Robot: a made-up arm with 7 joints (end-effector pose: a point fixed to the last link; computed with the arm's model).
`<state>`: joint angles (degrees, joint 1 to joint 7).
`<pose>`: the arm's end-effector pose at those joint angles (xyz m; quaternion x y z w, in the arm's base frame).
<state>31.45 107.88 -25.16 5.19 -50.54 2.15 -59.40</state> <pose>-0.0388 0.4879 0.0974 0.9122 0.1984 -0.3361 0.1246</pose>
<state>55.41 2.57 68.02 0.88 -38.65 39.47 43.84</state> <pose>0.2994 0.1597 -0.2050 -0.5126 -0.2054 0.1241 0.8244</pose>
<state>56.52 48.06 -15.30 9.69 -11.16 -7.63 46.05</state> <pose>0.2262 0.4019 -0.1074 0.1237 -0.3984 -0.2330 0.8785</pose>
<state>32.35 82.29 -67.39 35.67 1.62 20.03 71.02</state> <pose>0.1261 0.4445 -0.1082 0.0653 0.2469 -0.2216 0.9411</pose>
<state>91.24 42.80 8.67 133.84 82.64 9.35 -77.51</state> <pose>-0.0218 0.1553 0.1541 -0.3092 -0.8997 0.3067 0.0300</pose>
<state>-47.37 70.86 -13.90 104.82 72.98 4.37 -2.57</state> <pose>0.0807 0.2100 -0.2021 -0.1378 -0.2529 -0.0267 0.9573</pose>
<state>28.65 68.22 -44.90 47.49 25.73 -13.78 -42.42</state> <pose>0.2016 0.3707 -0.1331 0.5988 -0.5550 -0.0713 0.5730</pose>
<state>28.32 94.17 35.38 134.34 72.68 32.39 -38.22</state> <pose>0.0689 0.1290 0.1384 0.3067 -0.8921 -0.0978 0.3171</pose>
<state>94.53 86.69 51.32 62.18 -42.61 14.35 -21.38</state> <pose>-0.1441 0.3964 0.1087 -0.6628 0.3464 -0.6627 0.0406</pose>
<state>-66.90 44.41 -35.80 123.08 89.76 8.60 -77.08</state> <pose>-0.0293 0.0843 -0.1726 0.1460 0.2462 0.2085 0.9352</pose>
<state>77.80 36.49 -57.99 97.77 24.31 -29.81 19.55</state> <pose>0.2221 0.0637 0.0684 -0.1127 -0.8031 -0.5837 0.0394</pose>
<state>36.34 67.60 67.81 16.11 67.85 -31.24 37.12</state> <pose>0.0679 0.4896 -0.0540 -0.1967 0.8778 -0.4359 0.0293</pose>
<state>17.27 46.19 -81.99 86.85 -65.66 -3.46 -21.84</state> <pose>0.1073 0.1064 -0.2435 0.1269 -0.5510 -0.8135 0.1358</pose>
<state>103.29 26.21 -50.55 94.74 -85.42 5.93 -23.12</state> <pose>0.1526 0.0476 0.1770 -0.7147 0.5403 0.1185 0.4282</pose>
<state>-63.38 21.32 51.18 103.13 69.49 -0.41 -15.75</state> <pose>0.0315 0.3289 -0.1322 0.2474 -0.5082 0.4376 0.6993</pose>
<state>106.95 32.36 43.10 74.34 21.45 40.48 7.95</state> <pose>0.0484 0.3706 0.1740 -0.1595 -0.9355 0.2889 0.1267</pose>
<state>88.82 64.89 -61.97 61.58 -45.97 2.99 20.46</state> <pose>0.2601 0.2951 0.0842 0.6973 -0.2719 -0.5020 0.4335</pose>
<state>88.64 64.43 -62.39 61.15 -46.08 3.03 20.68</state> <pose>0.2622 0.2944 0.0818 0.6940 -0.2682 -0.5065 0.4358</pose>
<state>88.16 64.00 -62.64 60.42 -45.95 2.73 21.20</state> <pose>0.2643 0.2949 0.0782 0.6865 -0.2634 -0.5135 0.4424</pose>
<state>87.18 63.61 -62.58 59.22 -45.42 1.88 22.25</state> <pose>0.2664 0.2976 0.0727 0.6717 -0.2570 -0.5242 0.4560</pose>
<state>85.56 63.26 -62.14 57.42 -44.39 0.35 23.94</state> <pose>0.2685 0.3029 0.0647 0.6475 -0.2484 -0.5390 0.4780</pose>
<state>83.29 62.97 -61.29 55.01 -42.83 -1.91 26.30</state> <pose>0.2700 0.3109 0.0541 0.6128 -0.2377 -0.5570 0.5077</pose>
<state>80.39 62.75 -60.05 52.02 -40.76 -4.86 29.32</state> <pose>0.2704 0.3215 0.0407 0.5671 -0.2247 -0.5768 0.5434</pose>
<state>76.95 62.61 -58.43 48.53 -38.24 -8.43 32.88</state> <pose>0.2689 0.3343 0.0249 0.5115 -0.2104 -0.5960 0.5822</pose>
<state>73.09 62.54 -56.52 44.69 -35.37 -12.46 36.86</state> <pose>0.2651 0.3486 0.0073 0.4481 -0.1954 -0.6127 0.6210</pose>
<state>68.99 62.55 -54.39 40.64 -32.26 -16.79 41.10</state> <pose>0.2584 0.3635 -0.0112 0.3803 -0.1811 -0.6253 0.6569</pose>
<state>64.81 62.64 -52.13 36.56 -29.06 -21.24 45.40</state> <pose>0.2490 0.3783 -0.0296 0.3122 -0.1683 -0.6333 0.6879</pose>
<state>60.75 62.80 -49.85 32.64 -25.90 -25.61 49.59</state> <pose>0.2374 0.3922 -0.0466 0.2478 -0.1580 -0.6368 0.7128</pose>
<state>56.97 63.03 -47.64 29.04 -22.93 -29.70 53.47</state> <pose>0.2245 0.4046 -0.0614 0.1907 -0.1504 -0.6368 0.7317</pose>
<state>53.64 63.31 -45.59 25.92 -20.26 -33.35 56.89</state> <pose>0.2115 0.4151 -0.0734 0.1434 -0.1458 -0.6347 0.7452</pose>
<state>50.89 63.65 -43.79 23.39 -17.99 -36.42 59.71</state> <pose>0.1996 0.4236 -0.0822 0.1071 -0.1437 -0.6315 0.7544</pose>
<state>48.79 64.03 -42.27 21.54 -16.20 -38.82 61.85</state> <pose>0.1897 0.4300 -0.0879 0.0819 -0.1440 -0.6284 0.7601</pose>
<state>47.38 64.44 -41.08 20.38 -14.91 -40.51 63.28</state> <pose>0.1825 0.4345 -0.0906 0.0672 -0.1461 -0.6258 0.7632</pose>
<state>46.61 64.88 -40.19 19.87 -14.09 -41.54 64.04</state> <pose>0.1781 0.4375 -0.0909 0.0617 -0.1498 -0.6239 0.7645</pose>
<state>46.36 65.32 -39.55 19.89 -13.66 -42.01 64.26</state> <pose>0.1760 0.4392 -0.0893 0.0630 -0.1547 -0.6227 0.7644</pose>
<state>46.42 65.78 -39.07 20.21 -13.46 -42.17 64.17</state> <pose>0.1753 0.4402 -0.0866 0.0683 -0.1601 -0.6219 0.7635</pose>
